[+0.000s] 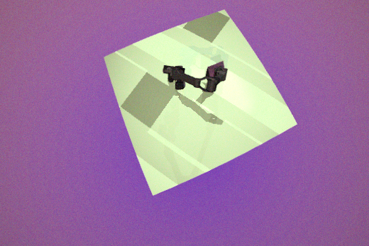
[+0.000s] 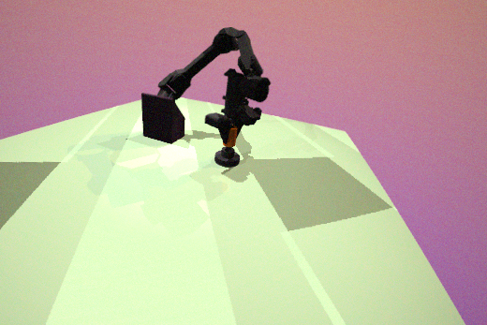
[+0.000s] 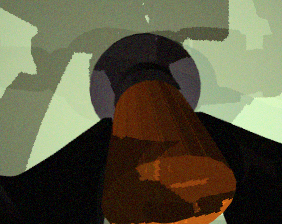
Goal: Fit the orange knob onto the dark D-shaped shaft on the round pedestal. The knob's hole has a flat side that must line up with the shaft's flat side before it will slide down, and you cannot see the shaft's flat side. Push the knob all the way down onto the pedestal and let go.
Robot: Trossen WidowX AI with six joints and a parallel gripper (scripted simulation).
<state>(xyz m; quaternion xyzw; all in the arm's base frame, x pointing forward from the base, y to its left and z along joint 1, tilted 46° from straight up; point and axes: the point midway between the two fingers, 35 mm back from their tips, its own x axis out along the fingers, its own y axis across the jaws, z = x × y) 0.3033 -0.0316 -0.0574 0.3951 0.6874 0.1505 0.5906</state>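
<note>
The orange knob is 2 cm above my gripper tip. Also, from my gripper tip: dark round pedestal (4 cm below).
</note>
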